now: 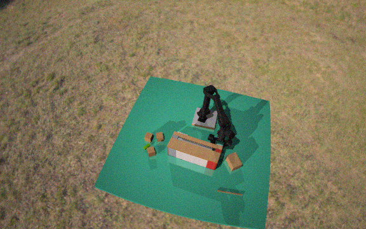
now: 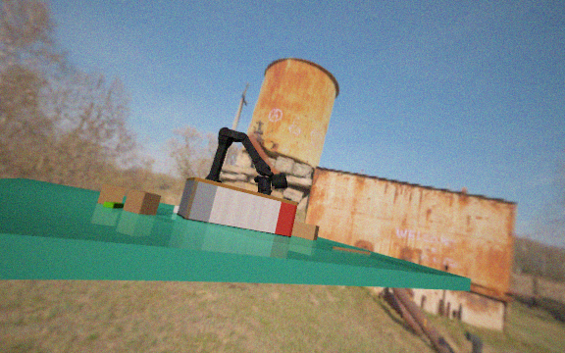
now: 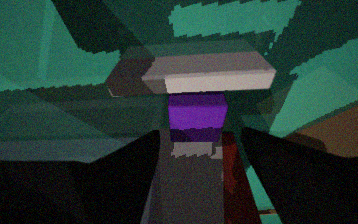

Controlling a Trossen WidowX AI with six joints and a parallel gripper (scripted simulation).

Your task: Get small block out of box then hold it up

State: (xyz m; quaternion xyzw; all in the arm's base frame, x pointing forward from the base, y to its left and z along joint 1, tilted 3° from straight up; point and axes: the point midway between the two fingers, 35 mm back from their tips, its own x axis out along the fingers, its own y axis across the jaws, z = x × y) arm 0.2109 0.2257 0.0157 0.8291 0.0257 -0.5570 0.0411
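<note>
Now: the purple block 2 cm behind my gripper tip and 1 cm below it. Also, from my gripper tip: thin stick (30 cm ahead, 23 cm to the left, 2 cm below); brown block (16 cm to the left, 5 cm ahead); box (15 cm to the right, 8 cm ahead, 4 cm above).
</note>
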